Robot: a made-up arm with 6 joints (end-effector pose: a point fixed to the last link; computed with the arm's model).
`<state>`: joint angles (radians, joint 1 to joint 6).
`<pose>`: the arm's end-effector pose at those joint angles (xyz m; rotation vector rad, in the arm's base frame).
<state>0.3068 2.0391 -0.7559 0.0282 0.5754 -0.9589</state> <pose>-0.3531 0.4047 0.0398 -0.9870 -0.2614 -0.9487</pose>
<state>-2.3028 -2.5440 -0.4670 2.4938 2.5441 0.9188</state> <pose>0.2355 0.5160 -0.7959 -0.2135 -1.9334 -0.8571</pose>
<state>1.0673 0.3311 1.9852 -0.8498 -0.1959 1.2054</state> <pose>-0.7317 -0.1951 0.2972 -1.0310 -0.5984 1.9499</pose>
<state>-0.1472 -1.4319 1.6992 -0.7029 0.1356 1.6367</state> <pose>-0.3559 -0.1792 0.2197 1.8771 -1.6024 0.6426</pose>
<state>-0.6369 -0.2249 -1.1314 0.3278 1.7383 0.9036</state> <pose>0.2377 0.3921 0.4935 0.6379 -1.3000 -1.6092</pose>
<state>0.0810 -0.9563 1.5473 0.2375 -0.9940 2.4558</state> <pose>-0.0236 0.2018 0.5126 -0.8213 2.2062 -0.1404</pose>
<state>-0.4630 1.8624 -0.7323 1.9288 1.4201 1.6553</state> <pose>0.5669 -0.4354 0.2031 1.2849 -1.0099 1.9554</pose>
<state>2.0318 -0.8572 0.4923 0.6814 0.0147 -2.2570</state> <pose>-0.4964 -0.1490 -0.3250 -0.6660 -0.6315 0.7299</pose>
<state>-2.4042 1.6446 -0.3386 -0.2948 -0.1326 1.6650</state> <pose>0.3852 -0.1694 0.1182 0.3121 0.5126 1.7696</pose>
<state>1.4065 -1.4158 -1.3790 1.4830 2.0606 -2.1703</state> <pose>-0.0216 -0.0975 -0.2305 0.3242 -1.1246 1.6087</pose>
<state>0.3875 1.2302 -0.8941 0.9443 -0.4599 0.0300</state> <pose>-0.1486 -0.4135 -0.0406 -1.8431 -1.5998 -0.8885</pose>
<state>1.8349 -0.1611 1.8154 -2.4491 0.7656 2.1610</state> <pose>-0.4752 0.2137 -0.7827 -1.4141 -1.8904 0.4493</pose>
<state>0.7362 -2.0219 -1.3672 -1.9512 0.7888 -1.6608</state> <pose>0.2419 0.2528 -0.4058 -0.2443 -1.0024 -1.1252</pose>
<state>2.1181 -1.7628 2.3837 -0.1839 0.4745 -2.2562</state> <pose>-0.1103 -0.4536 -0.5777 -2.1258 -1.3739 -0.5365</pose>
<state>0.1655 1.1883 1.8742 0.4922 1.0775 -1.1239</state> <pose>-0.0043 0.0638 0.6217 -0.4049 2.3317 1.2942</pose>
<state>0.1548 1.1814 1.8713 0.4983 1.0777 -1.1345</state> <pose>0.0012 0.0621 0.6197 -0.4027 2.3380 1.3136</pose>
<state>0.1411 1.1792 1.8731 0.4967 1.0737 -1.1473</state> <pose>0.0077 0.0677 0.6176 -0.4096 2.3578 1.3239</pose>
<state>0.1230 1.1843 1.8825 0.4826 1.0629 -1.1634</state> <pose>0.0152 0.0847 0.6150 -0.4318 2.3991 1.3195</pose>
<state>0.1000 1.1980 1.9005 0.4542 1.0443 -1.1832</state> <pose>0.0235 0.1145 0.6105 -0.4729 2.4646 1.2982</pose>
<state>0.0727 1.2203 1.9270 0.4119 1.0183 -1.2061</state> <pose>0.0311 0.1565 0.6020 -0.5343 2.5528 1.2602</pose>
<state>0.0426 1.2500 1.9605 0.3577 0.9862 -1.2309</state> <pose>0.0360 0.2077 0.5873 -0.6156 2.6580 1.2071</pose>
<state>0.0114 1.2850 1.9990 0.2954 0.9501 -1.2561</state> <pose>0.0363 0.2635 0.5652 -0.7142 2.7722 1.1433</pose>
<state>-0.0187 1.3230 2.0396 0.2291 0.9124 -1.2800</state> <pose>0.0301 0.3189 0.5367 0.8015 -2.8028 -1.0417</pose>
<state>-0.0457 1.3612 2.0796 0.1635 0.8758 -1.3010</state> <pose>0.0176 0.3689 0.5043 0.8560 -2.7193 -0.9093</pose>
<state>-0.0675 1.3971 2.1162 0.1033 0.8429 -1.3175</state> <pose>0.0004 0.4103 0.4720 0.9018 -2.6375 -0.7969</pose>
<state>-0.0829 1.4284 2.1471 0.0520 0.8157 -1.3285</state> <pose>-0.0182 0.4417 0.4432 0.9377 -2.5669 -0.7077</pose>
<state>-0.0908 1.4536 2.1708 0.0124 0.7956 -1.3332</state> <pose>-0.0350 0.4634 0.4205 0.9639 -2.5159 -0.6420</pose>
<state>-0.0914 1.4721 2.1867 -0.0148 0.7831 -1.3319</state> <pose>-0.0475 0.4769 0.4049 0.9814 -2.4883 -0.5974</pose>
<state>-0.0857 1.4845 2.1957 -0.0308 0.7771 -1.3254</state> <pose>-0.0551 0.4841 0.3959 0.9922 -2.4826 -0.5704</pose>
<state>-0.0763 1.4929 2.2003 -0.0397 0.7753 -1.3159</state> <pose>-0.0594 0.4876 0.3911 0.9991 -2.4910 -0.5538</pose>
